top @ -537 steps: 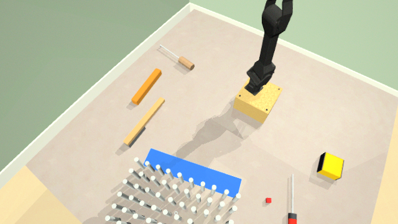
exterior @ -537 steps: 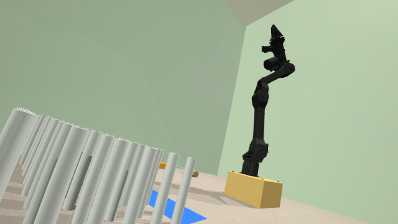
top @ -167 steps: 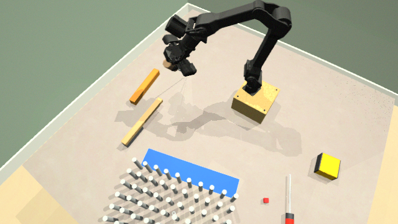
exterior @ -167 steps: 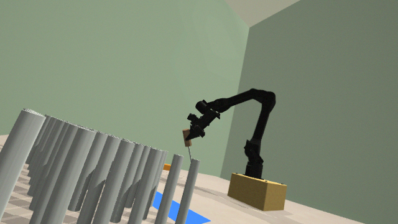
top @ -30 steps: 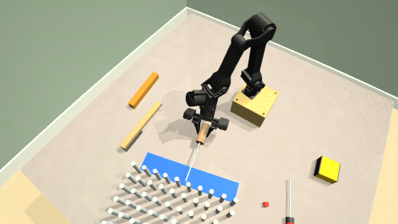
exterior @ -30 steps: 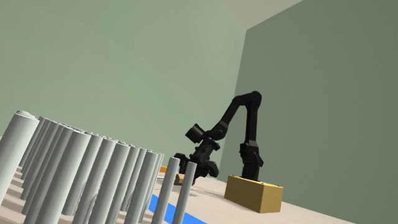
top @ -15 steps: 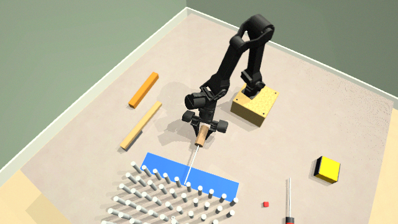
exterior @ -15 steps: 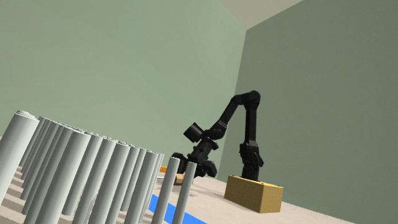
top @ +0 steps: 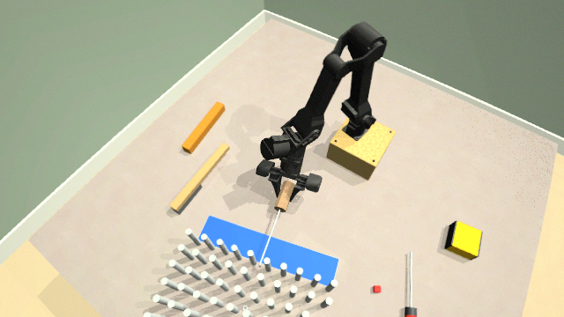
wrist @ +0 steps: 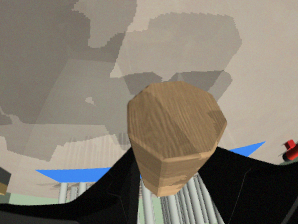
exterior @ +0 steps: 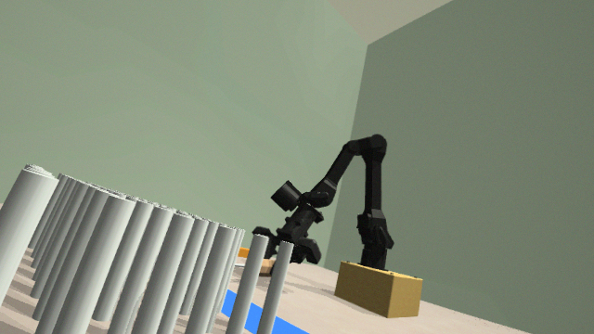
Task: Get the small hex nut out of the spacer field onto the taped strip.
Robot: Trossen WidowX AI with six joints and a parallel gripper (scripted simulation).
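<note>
The blue taped strip lies 140 mm ahead of my gripper tip, 70 mm to the left of it and 30 mm below it. Round my gripper tip: wooden-handled tool: 90 mm ahead, 50 mm to the left; red cube: 360 mm to the left, 20 mm below; orange bar: 400 mm to the right, 10 mm below.
</note>
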